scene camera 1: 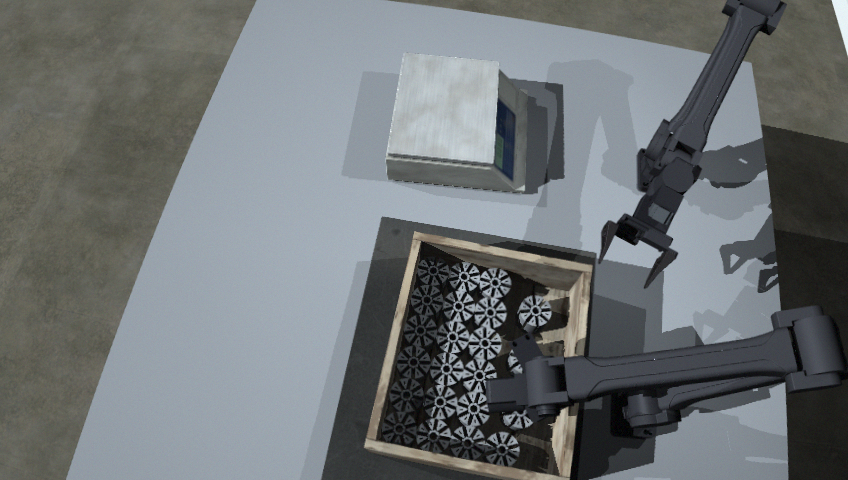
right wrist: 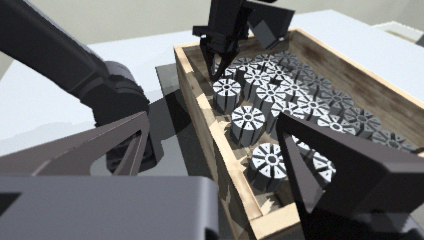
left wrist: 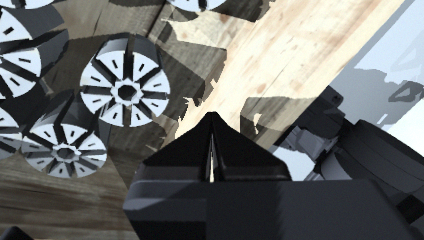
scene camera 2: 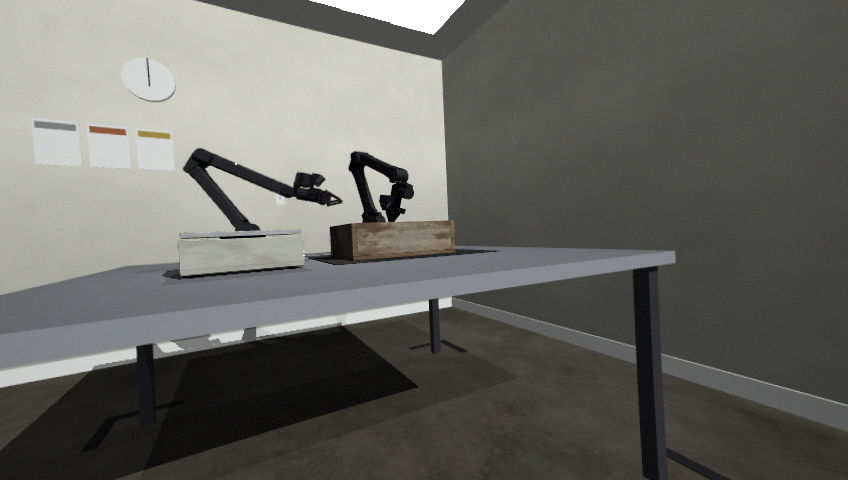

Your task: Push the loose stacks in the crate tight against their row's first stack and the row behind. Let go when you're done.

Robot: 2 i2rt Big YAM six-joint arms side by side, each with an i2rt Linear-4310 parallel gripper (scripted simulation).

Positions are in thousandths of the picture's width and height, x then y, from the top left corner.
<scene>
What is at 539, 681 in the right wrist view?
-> A wooden crate.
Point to a wooden crate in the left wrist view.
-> At 612, 302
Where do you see a stack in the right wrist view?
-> At 534, 402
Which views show the wooden crate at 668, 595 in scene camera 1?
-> Scene camera 1, the right wrist view, the left wrist view and scene camera 2: all of them.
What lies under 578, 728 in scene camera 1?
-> A stack.
</scene>
